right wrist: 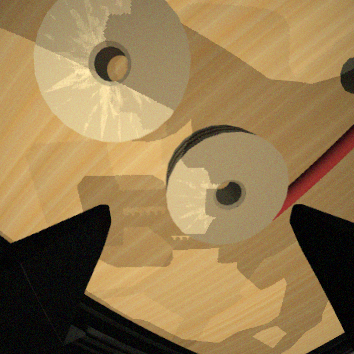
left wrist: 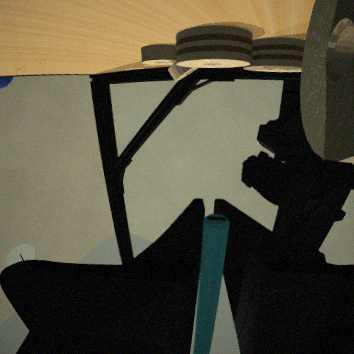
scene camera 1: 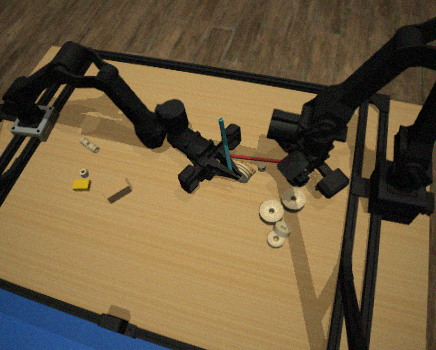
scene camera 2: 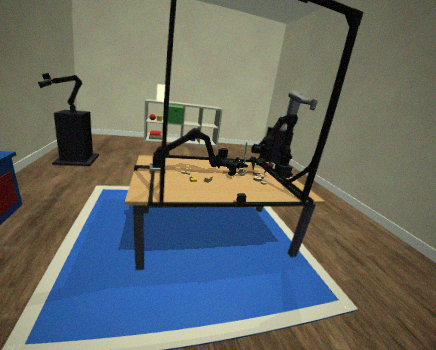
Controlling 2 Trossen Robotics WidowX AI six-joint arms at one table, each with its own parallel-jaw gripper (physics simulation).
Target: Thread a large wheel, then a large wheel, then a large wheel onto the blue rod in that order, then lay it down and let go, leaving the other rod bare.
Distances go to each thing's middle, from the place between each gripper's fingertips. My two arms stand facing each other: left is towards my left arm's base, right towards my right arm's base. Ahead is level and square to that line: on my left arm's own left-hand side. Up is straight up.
I see my right gripper 7 cm past the blue rod (left wrist: pixel 215 226), 17 cm to the right of it and 15 cm below it.
My left gripper is now 80 mm below the blue rod, 30 mm to the right of it and 10 mm short of it.
